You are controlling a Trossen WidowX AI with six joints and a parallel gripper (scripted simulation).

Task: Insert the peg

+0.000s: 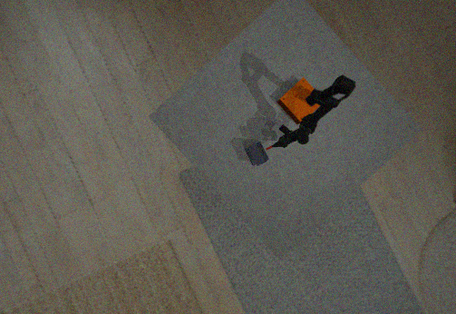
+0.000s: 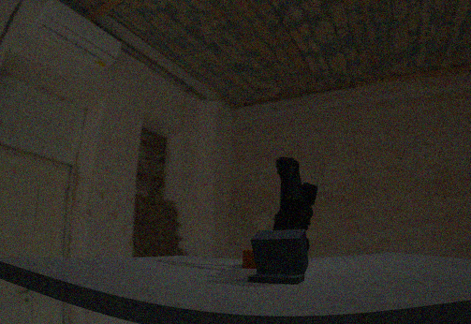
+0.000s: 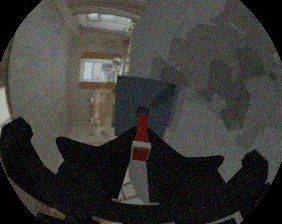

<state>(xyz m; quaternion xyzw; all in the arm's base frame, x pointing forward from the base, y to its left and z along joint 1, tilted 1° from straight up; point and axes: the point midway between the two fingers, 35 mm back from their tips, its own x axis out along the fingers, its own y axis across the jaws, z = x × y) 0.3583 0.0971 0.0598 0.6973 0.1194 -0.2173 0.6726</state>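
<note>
The grey sloped panel block lies 9 cm ahead of my gripper tip, 1 cm to the right of it and 4 cm below it. Round my gripper tip: red peg (1 cm behind, 1 cm above).
</note>
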